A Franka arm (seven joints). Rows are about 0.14 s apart.
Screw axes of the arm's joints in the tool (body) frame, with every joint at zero. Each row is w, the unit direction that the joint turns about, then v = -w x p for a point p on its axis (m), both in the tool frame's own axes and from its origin. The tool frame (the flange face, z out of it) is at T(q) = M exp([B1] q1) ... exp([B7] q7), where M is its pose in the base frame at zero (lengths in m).
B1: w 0 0 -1 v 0.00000 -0.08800 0.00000
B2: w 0 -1 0 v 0.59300 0.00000 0.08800
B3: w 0 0 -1 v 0.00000 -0.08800 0.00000
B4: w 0 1 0 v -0.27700 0.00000 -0.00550
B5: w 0 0 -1 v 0.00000 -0.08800 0.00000
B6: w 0 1 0 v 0.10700 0.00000 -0.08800
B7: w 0 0 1 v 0.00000 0.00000 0.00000
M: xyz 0.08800 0.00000 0.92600 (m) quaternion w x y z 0 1 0 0
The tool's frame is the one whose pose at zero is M.
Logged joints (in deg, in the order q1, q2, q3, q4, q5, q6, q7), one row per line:
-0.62 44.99 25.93 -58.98 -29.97 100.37 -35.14
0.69 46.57 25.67 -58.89 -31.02 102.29 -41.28
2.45 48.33 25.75 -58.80 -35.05 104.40 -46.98
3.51 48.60 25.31 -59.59 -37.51 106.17 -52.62
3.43 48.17 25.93 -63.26 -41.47 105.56 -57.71
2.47 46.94 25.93 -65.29 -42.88 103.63 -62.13
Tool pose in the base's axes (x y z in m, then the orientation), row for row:
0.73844 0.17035 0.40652 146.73 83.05 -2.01
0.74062 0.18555 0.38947 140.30 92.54 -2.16
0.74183 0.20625 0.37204 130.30 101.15 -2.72
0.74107 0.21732 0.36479 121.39 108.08 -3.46
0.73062 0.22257 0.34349 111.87 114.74 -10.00
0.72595 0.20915 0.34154 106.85 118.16 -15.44
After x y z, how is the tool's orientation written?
As a rotation vector, in degrees.
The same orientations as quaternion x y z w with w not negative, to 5 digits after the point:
0.86592 0.49011 -0.01186 0.09919
0.83019 0.54758 -0.01278 0.10379
0.78304 0.60786 -0.01635 0.13074
0.73807 0.65715 -0.02104 0.15153
0.68674 0.70436 -0.06139 0.16882
0.65750 0.72710 -0.09501 0.17319

